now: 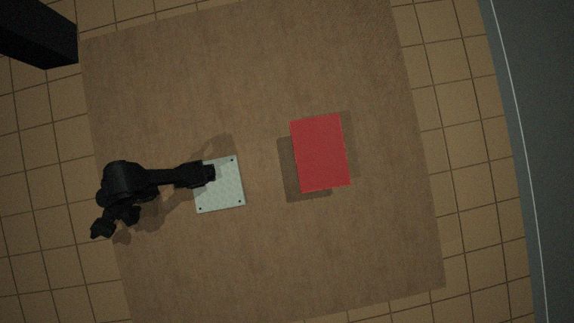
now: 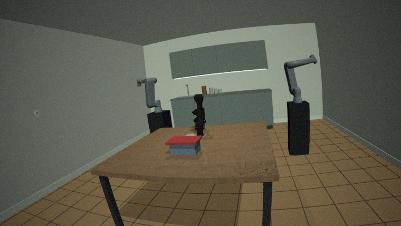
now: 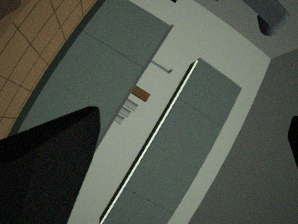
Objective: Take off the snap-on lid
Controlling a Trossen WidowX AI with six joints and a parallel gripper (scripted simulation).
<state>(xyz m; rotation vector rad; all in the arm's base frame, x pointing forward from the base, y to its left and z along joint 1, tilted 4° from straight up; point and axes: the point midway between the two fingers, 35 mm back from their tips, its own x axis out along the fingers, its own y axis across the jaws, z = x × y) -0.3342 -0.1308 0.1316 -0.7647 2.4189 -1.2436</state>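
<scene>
Right now my gripper tip is 79 cm short of the red lid, 16 cm to the right of it and 3 cm above it. The rest, counted from my gripper tip: storage box 79 cm ahead, 16 cm to the left, 8 cm below.
</scene>
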